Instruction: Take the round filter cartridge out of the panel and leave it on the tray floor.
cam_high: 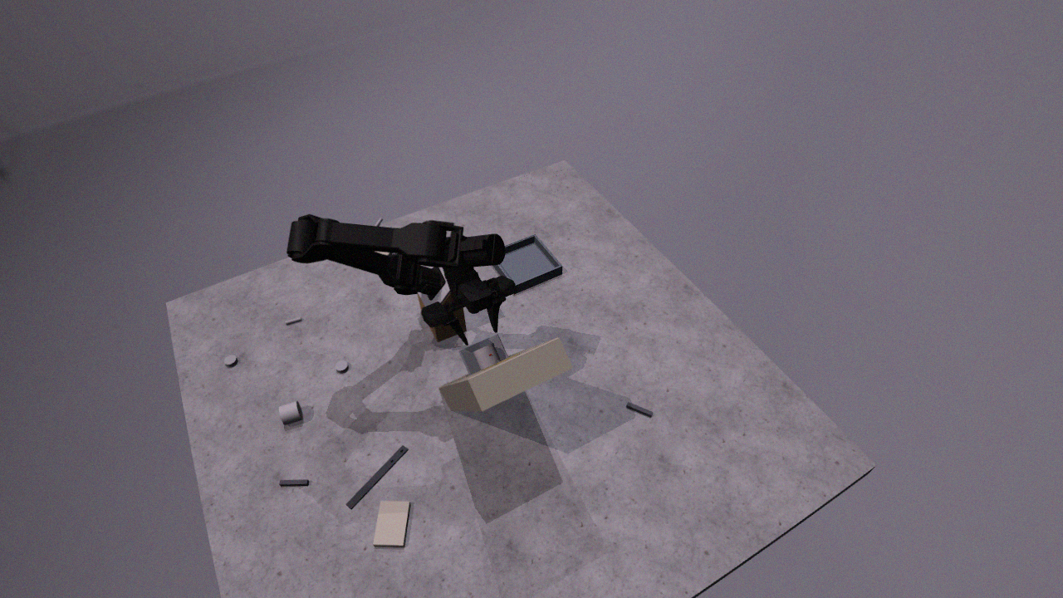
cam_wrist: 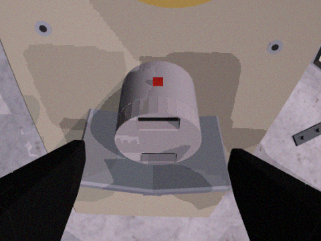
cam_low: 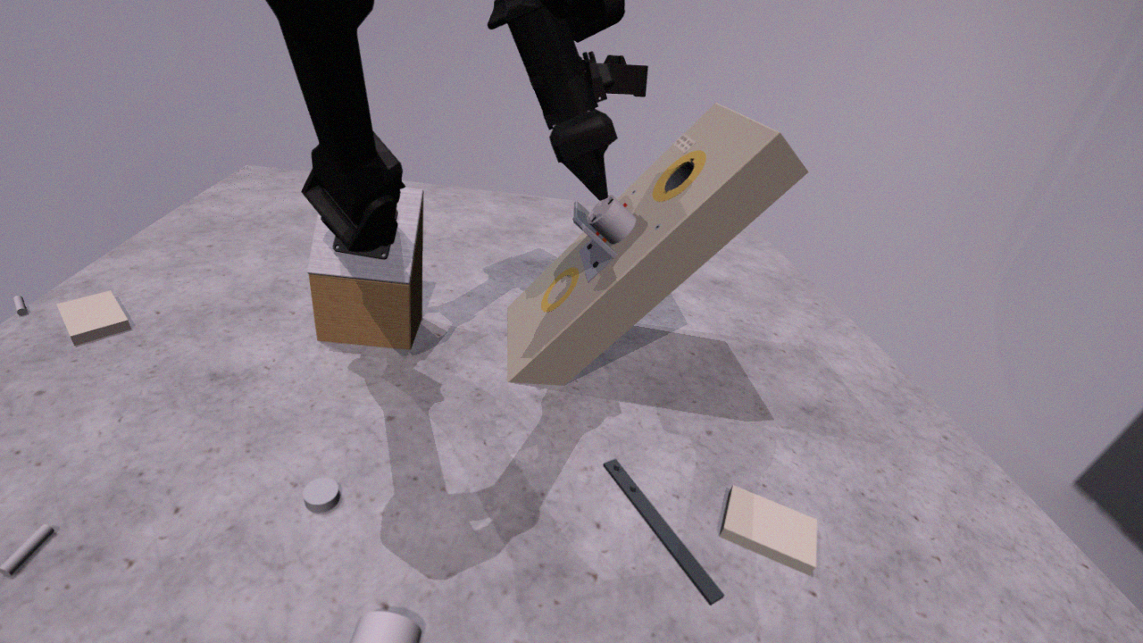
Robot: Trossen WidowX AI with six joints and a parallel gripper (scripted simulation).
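The round filter cartridge lies 20 mm ahead of my gripper tip and 30 mm below it. The rest, counted from my gripper tip: dark-rimmed tray: 360 mm behind, 250 mm to the left, 220 mm below; then beige service panel: 60 mm ahead, 50 mm below; then grey bracket: 10 mm ahead, 70 mm below.
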